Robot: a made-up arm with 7 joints. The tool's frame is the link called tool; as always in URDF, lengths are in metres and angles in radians. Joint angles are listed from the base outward.
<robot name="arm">
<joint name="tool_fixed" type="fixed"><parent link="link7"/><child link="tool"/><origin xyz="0 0 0" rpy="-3.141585 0 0"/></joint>
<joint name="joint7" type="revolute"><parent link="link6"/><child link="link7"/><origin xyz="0.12 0 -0.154" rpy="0 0 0"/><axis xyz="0 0.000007 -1"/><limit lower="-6.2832" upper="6.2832"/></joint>
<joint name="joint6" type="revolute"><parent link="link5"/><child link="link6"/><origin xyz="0 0 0" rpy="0 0 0"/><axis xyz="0 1 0.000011"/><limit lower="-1.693" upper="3.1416"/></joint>
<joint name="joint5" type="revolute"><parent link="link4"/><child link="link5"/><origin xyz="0.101 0 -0.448" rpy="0 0 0"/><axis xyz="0 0.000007 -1"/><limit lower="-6.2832" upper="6.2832"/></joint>
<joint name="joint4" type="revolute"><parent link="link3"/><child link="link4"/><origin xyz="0.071 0 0" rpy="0 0 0"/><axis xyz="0 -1 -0.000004"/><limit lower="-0.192" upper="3.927"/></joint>
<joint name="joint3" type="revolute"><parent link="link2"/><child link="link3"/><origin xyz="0 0 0.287" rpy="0 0 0"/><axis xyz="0 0 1"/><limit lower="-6.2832" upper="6.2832"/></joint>
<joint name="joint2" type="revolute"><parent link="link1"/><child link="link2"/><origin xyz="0 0 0" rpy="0 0 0"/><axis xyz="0 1 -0.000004"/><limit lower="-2.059" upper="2.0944"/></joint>
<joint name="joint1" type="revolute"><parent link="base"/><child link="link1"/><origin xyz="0 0 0.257" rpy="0 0 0"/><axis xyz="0 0 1"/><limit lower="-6.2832" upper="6.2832"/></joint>
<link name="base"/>
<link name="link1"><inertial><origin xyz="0.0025 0.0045 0.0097"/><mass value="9.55"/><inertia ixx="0.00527" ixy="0" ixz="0" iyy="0.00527" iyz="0" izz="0.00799"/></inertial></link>
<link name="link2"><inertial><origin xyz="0.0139 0.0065 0.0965"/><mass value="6.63"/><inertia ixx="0.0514" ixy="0" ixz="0" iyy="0.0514" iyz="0" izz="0.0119"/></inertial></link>
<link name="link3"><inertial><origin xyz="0.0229 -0.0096 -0.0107"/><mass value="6.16"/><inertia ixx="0.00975" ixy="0" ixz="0" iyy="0.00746" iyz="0" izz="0.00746"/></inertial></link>
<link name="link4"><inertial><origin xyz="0.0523 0.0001 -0.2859"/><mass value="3.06"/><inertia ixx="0.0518" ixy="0" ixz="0.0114" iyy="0.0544" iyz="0" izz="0.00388"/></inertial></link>
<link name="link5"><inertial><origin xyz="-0.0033 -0.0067 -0.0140"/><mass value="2.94"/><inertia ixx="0.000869" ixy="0" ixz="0" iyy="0.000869" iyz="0" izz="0.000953"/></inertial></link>
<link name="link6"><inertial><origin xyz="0.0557 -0.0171 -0.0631"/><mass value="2.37"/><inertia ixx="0.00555" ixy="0" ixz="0.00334" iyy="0.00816" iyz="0" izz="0.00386"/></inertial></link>
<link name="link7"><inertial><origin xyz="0.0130 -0.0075 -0.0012"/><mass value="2.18"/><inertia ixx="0.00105" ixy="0" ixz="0" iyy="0.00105" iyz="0" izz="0.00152"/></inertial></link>
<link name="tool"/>
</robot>
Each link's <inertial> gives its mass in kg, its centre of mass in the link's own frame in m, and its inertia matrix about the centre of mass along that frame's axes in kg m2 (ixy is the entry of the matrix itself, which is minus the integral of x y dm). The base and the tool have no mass. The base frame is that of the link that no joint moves.
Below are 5 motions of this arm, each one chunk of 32 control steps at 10 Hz.
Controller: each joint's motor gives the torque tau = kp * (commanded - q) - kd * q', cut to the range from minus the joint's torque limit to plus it. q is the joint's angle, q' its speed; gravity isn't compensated. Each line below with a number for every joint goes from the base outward.
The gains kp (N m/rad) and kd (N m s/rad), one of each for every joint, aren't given. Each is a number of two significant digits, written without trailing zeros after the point. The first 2 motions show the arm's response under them.
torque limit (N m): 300 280 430 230 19 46 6.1
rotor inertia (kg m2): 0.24 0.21 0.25 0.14 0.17 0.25 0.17
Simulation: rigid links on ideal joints. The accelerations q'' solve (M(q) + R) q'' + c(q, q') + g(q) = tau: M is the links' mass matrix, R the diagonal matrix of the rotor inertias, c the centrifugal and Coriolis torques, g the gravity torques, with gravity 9.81 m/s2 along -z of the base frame. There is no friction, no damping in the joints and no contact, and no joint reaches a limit. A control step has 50 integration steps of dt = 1/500 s. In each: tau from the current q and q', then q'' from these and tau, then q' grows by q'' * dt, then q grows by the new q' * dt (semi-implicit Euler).
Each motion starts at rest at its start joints. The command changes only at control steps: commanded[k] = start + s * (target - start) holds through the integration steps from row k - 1 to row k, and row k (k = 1, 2, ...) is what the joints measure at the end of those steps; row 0 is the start. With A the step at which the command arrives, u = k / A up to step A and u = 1 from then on. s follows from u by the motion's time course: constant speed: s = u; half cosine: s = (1 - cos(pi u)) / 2; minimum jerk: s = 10 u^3 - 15 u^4 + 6 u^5; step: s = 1 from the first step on.
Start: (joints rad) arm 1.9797 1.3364 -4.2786 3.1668 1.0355 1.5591 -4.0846
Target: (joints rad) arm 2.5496 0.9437 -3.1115 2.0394 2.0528 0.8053 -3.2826
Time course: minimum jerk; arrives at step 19
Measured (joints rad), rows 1 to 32:
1: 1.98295 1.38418 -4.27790 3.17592 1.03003 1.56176 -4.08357
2: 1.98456 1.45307 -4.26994 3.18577 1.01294 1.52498 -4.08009
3: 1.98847 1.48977 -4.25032 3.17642 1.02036 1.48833 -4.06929
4: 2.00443 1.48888 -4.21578 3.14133 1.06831 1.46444 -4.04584
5: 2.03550 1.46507 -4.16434 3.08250 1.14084 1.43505 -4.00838
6: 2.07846 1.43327 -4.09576 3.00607 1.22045 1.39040 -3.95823
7: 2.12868 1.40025 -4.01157 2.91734 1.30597 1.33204 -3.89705
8: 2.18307 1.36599 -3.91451 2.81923 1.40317 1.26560 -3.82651
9: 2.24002 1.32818 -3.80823 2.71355 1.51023 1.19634 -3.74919
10: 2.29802 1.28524 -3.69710 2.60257 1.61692 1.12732 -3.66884
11: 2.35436 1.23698 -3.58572 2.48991 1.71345 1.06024 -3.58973
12: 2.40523 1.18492 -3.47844 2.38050 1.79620 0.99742 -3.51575
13: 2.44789 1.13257 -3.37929 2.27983 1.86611 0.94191 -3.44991
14: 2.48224 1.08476 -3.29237 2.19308 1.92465 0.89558 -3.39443
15: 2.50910 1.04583 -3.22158 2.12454 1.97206 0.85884 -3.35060
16: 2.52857 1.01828 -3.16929 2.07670 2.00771 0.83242 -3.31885
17: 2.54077 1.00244 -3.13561 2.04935 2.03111 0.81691 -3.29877
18: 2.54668 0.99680 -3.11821 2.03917 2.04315 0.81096 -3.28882
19: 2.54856 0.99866 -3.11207 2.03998 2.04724 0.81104 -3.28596
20: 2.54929 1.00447 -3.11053 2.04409 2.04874 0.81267 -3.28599
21: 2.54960 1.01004 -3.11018 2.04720 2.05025 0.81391 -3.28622
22: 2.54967 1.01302 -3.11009 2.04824 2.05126 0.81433 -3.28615
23: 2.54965 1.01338 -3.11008 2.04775 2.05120 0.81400 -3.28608
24: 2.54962 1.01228 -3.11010 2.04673 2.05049 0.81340 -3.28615
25: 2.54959 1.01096 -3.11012 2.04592 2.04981 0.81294 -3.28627
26: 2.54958 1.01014 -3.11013 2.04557 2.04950 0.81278 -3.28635
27: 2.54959 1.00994 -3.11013 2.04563 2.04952 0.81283 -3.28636
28: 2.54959 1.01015 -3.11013 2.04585 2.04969 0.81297 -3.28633
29: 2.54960 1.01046 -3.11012 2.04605 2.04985 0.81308 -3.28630
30: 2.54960 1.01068 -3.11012 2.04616 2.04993 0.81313 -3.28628
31: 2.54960 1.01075 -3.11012 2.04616 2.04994 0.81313 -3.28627
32: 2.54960 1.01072 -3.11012 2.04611 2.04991 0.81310 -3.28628
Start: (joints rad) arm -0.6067 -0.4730 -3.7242 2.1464 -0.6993 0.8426 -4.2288
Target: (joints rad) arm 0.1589 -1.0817 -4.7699 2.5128 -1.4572 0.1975 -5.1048
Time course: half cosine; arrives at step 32
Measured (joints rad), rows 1 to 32:
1: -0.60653 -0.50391 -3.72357 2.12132 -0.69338 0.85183 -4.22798
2: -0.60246 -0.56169 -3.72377 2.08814 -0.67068 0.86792 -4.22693
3: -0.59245 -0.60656 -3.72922 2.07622 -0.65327 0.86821 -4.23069
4: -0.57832 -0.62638 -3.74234 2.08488 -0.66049 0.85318 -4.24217
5: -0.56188 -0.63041 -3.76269 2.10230 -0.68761 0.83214 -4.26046
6: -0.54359 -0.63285 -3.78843 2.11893 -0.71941 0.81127 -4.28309
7: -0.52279 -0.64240 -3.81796 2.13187 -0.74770 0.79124 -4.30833
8: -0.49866 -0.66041 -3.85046 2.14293 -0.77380 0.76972 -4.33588
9: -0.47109 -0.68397 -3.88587 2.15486 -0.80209 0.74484 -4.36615
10: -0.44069 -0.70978 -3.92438 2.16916 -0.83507 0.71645 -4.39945
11: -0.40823 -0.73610 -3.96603 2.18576 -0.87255 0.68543 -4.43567
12: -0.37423 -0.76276 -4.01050 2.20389 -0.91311 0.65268 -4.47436
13: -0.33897 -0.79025 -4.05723 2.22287 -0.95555 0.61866 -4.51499
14: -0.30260 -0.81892 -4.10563 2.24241 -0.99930 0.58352 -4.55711
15: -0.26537 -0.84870 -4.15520 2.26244 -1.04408 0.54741 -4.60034
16: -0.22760 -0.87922 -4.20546 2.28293 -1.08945 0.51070 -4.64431
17: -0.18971 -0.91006 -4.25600 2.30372 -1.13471 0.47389 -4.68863
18: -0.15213 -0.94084 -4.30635 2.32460 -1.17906 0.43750 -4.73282
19: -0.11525 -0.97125 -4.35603 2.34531 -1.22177 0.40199 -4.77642
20: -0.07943 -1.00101 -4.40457 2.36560 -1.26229 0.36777 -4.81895
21: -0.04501 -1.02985 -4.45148 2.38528 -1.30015 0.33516 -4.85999
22: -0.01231 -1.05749 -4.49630 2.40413 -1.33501 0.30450 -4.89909
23: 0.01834 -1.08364 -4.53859 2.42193 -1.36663 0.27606 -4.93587
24: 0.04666 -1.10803 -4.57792 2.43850 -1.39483 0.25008 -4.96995
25: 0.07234 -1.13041 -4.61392 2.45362 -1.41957 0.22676 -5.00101
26: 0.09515 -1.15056 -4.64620 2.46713 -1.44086 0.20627 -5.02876
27: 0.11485 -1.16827 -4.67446 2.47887 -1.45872 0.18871 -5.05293
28: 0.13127 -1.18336 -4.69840 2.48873 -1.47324 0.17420 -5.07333
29: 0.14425 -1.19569 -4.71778 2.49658 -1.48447 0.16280 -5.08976
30: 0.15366 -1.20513 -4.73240 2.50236 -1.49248 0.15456 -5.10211
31: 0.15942 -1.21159 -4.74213 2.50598 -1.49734 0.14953 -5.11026
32: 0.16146 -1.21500 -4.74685 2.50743 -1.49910 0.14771 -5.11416
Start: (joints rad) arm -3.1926 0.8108 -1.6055 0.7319 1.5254 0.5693 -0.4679
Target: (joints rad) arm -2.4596 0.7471 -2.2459 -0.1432 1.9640 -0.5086 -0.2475
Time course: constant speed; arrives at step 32
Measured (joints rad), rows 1 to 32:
1: -3.16892 0.82324 -1.60149 0.68286 1.54033 0.57136 -0.46416
2: -3.14943 0.82422 -1.61214 0.63991 1.57286 0.55935 -0.45347
3: -3.12799 0.82247 -1.63226 0.61534 1.59424 0.51457 -0.44362
4: -3.10387 0.81980 -1.65310 0.59196 1.60642 0.47537 -0.43701
5: -3.08045 0.81614 -1.67348 0.56493 1.61991 0.44444 -0.43105
6: -3.05791 0.81214 -1.69410 0.53671 1.63699 0.41199 -0.42426
7: -3.03529 0.80824 -1.71496 0.50904 1.65494 0.37766 -0.41699
8: -3.01236 0.80445 -1.73578 0.48186 1.67207 0.34371 -0.40980
9: -2.98937 0.80075 -1.75657 0.45470 1.68864 0.31020 -0.40277
10: -2.96647 0.79714 -1.77739 0.42744 1.70528 0.27658 -0.39580
11: -2.94360 0.79362 -1.79824 0.40016 1.72216 0.24283 -0.38879
12: -2.92072 0.79022 -1.81911 0.37293 1.73912 0.20909 -0.38177
13: -2.89782 0.78692 -1.83998 0.34574 1.75600 0.17538 -0.37476
14: -2.87493 0.78374 -1.86085 0.31858 1.77278 0.14168 -0.36776
15: -2.85204 0.78067 -1.88174 0.29145 1.78950 0.10797 -0.36077
16: -2.82915 0.77773 -1.90263 0.26434 1.80614 0.07428 -0.35379
17: -2.80626 0.77490 -1.92352 0.23726 1.82270 0.04061 -0.34681
18: -2.78337 0.77219 -1.94440 0.21021 1.83914 0.00695 -0.33984
19: -2.76048 0.76961 -1.96529 0.18319 1.85544 -0.02669 -0.33288
20: -2.73760 0.76714 -1.98617 0.15621 1.87159 -0.06030 -0.32593
21: -2.71471 0.76480 -2.00704 0.12925 1.88757 -0.09389 -0.31898
22: -2.69182 0.76259 -2.02791 0.10233 1.90337 -0.12746 -0.31205
23: -2.66894 0.76049 -2.04876 0.07544 1.91898 -0.16100 -0.30511
24: -2.64605 0.75851 -2.06960 0.04858 1.93438 -0.19451 -0.29819
25: -2.62317 0.75664 -2.09042 0.02174 1.94957 -0.22801 -0.29128
26: -2.60028 0.75490 -2.11123 -0.00506 1.96454 -0.26147 -0.28437
27: -2.57739 0.75326 -2.13202 -0.03183 1.97927 -0.29492 -0.27746
28: -2.55451 0.75173 -2.15279 -0.05857 1.99376 -0.32834 -0.27057
29: -2.53162 0.75031 -2.17354 -0.08529 2.00801 -0.36175 -0.26367
30: -2.50873 0.74899 -2.19426 -0.11198 2.02202 -0.39515 -0.25679
31: -2.48584 0.74777 -2.21496 -0.13864 2.03577 -0.42854 -0.24991
32: -2.46295 0.74664 -2.23564 -0.16527 2.04927 -0.46191 -0.24303

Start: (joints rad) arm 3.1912 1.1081 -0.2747 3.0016 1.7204 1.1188 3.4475
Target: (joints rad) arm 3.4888 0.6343 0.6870 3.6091 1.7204 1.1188 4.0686
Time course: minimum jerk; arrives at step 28
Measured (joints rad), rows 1 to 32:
1: 3.19315 1.14822 -0.27398 2.98599 1.71640 1.12644 3.44589
2: 3.19479 1.21376 -0.27214 2.94924 1.67299 1.13099 3.44267
3: 3.19263 1.26339 -0.26706 2.92868 1.61926 1.13041 3.44168
4: 3.19255 1.27973 -0.25711 2.93159 1.59757 1.12988 3.44607
5: 3.19884 1.26772 -0.24101 2.95144 1.60913 1.12873 3.45694
6: 3.21011 1.24158 -0.21814 2.97849 1.63200 1.12820 3.47339
7: 3.22278 1.21352 -0.18842 3.00614 1.64791 1.12867 3.49400
8: 3.23525 1.18889 -0.15201 3.03285 1.65181 1.12854 3.51818
9: 3.24854 1.16700 -0.10916 3.06048 1.64813 1.12740 3.54606
10: 3.26413 1.14440 -0.06032 3.09159 1.64338 1.12633 3.57777
11: 3.28222 1.11799 -0.00621 3.12754 1.64160 1.12594 3.61305
12: 3.30181 1.08657 0.05222 3.16810 1.64368 1.12589 3.65127
13: 3.32174 1.05084 0.11386 3.21206 1.64866 1.12562 3.69164
14: 3.34143 1.01244 0.17750 3.25793 1.65521 1.12505 3.73326
15: 3.36077 0.97310 0.24187 3.30430 1.66232 1.12439 3.77520
16: 3.37958 0.93411 0.30564 3.35004 1.66948 1.12379 3.81658
17: 3.39752 0.89642 0.36751 3.39423 1.67657 1.12321 3.85656
18: 3.41428 0.86073 0.42626 3.43607 1.68364 1.12258 3.89439
19: 3.42965 0.82764 0.48071 3.47472 1.69063 1.12196 3.92935
20: 3.44343 0.79776 0.52986 3.50941 1.69729 1.12142 3.96081
21: 3.45545 0.77163 0.57286 3.53945 1.70329 1.12098 3.98824
22: 3.46557 0.74964 0.60912 3.56439 1.70835 1.12062 4.01129
23: 3.47371 0.73198 0.63833 3.58401 1.71230 1.12034 4.02976
24: 3.47985 0.71861 0.66049 3.59839 1.71512 1.12013 4.04368
25: 3.48410 0.70929 0.67596 3.60791 1.71686 1.11999 4.05326
26: 3.48666 0.70359 0.68550 3.61319 1.71764 1.11989 4.05900
27: 3.48793 0.70089 0.69031 3.61519 1.71756 1.11981 4.06164
28: 3.48843 0.70034 0.69205 3.61515 1.71675 1.11969 4.06225
29: 3.48872 0.70090 0.69258 3.61448 1.71548 1.11949 4.06205
30: 3.48886 0.70165 0.69276 3.61399 1.71441 1.11926 4.06186
31: 3.48888 0.70209 0.69282 3.61385 1.71399 1.11914 4.06183
32: 3.48885 0.70215 0.69283 3.61392 1.71411 1.11917 4.06185

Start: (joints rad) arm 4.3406 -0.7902 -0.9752 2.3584 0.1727 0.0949 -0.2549
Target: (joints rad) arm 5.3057 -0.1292 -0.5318 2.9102 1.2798 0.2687 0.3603
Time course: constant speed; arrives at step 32
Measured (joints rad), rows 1 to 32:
1: 4.36895 -0.81338 -0.97302 2.36959 0.20767 0.08718 -0.24422
2: 4.39750 -0.83541 -0.96814 2.39315 0.29282 0.07934 -0.22088
3: 4.42341 -0.83727 -0.95703 2.41843 0.35294 0.07276 -0.19728
4: 4.45297 -0.82152 -0.94274 2.43719 0.37743 0.07572 -0.17790
5: 4.48573 -0.79489 -0.92738 2.45062 0.39657 0.08674 -0.16017
6: 4.51862 -0.76452 -0.91192 2.46326 0.42488 0.09807 -0.14177
7: 4.54986 -0.73561 -0.89675 2.47822 0.45836 0.10574 -0.12261
8: 4.57962 -0.71023 -0.88197 2.49578 0.49106 0.11017 -0.10343
9: 4.60890 -0.68777 -0.86750 2.51459 0.52210 0.11331 -0.08452
10: 4.63841 -0.66651 -0.85318 2.53332 0.55306 0.11671 -0.06576
11: 4.66832 -0.64493 -0.83885 2.55139 0.58480 0.12099 -0.04693
12: 4.69850 -0.62244 -0.82445 2.56886 0.61710 0.12609 -0.02798
13: 4.72875 -0.59915 -0.80998 2.58603 0.64947 0.13162 -0.00896
14: 4.75895 -0.57549 -0.79550 2.60319 0.68173 0.13723 0.01008
15: 4.78909 -0.55183 -0.78104 2.62046 0.71393 0.14275 0.02911
16: 4.81917 -0.52834 -0.76662 2.63785 0.74616 0.14819 0.04813
17: 4.84923 -0.50499 -0.75223 2.65528 0.77848 0.15362 0.06715
18: 4.87930 -0.48171 -0.73787 2.67272 0.81091 0.15910 0.08619
19: 4.90938 -0.45840 -0.72352 2.69010 0.84349 0.16469 0.10525
20: 4.93948 -0.43503 -0.70919 2.70744 0.87622 0.17040 0.12433
21: 4.96958 -0.41159 -0.69488 2.72474 0.90909 0.17619 0.14345
22: 4.99968 -0.38811 -0.68059 2.74200 0.94212 0.18206 0.16258
23: 5.02979 -0.36461 -0.66631 2.75925 0.97527 0.18798 0.18174
24: 5.05990 -0.34110 -0.65206 2.77648 1.00855 0.19395 0.20092
25: 5.09001 -0.31760 -0.63782 2.79369 1.04196 0.19997 0.22012
26: 5.12013 -0.29409 -0.62361 2.81089 1.07551 0.20604 0.23934
27: 5.15025 -0.27058 -0.60942 2.82806 1.10919 0.21214 0.25857
28: 5.18038 -0.24707 -0.59525 2.84520 1.14300 0.21829 0.27783
29: 5.21052 -0.22357 -0.58110 2.86231 1.17695 0.22447 0.29711
30: 5.24067 -0.20006 -0.56697 2.87940 1.21103 0.23068 0.31640
31: 5.27083 -0.17656 -0.55286 2.89647 1.24523 0.23691 0.33571
32: 5.30099 -0.15307 -0.53877 2.91351 1.27953 0.24315 0.35504

